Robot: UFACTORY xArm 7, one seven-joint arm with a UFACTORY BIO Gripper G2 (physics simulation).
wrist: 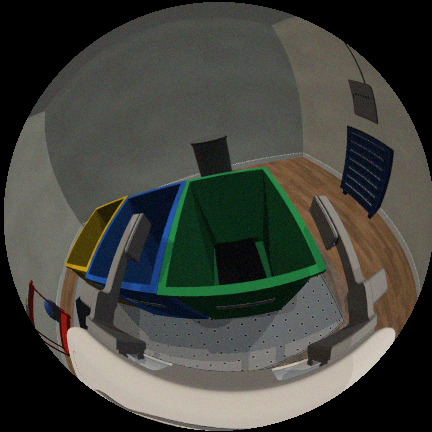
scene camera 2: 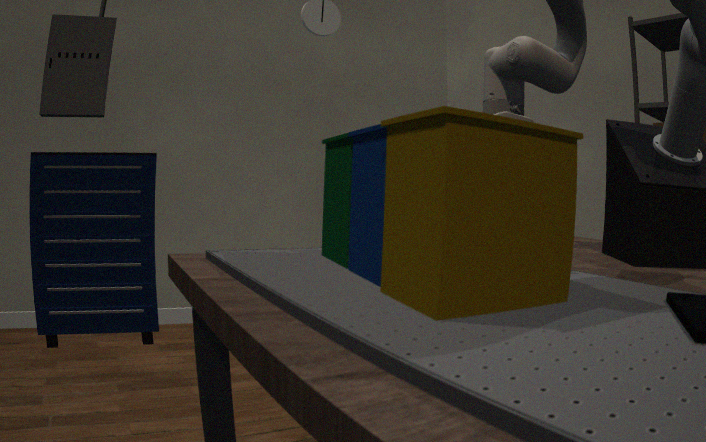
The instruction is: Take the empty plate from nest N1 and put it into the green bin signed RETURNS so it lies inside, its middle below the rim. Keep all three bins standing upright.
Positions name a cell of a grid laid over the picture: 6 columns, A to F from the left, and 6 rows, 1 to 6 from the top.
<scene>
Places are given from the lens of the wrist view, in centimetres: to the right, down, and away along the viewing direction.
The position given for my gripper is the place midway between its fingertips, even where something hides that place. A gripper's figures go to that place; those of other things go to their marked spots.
my gripper (wrist: D3): 1, 0, 12
blue bin (wrist: B4): -7, 6, 10
yellow bin (wrist: B4): -29, 9, 17
The marked spots on the blue bin and the yellow bin are 24 cm apart.
</scene>
